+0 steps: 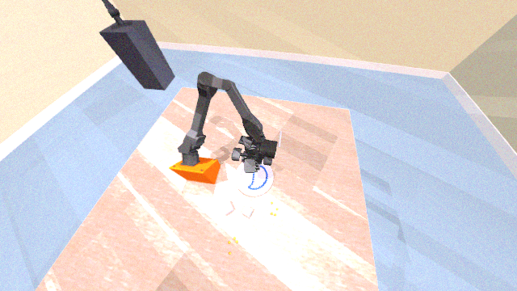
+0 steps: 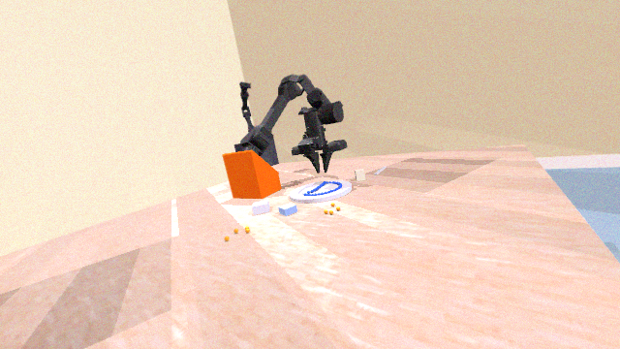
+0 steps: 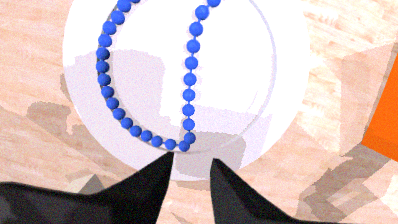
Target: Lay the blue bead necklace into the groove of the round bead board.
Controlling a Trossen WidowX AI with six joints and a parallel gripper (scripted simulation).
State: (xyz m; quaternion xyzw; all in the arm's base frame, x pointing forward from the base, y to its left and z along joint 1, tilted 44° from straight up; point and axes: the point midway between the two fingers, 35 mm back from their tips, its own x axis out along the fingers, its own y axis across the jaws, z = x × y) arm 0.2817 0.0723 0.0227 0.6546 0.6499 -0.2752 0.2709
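Right now the round white bead board is 10 mm ahead of my gripper tip, 50 mm to the right of it and 40 mm below it. The rest, counted from my gripper tip: white block: 90 mm behind, 220 mm to the right, 40 mm below; then light blue cube: 10 mm ahead, 220 mm to the right, 40 mm below; then beige cube: 100 mm ahead, 80 mm to the left, 30 mm below.
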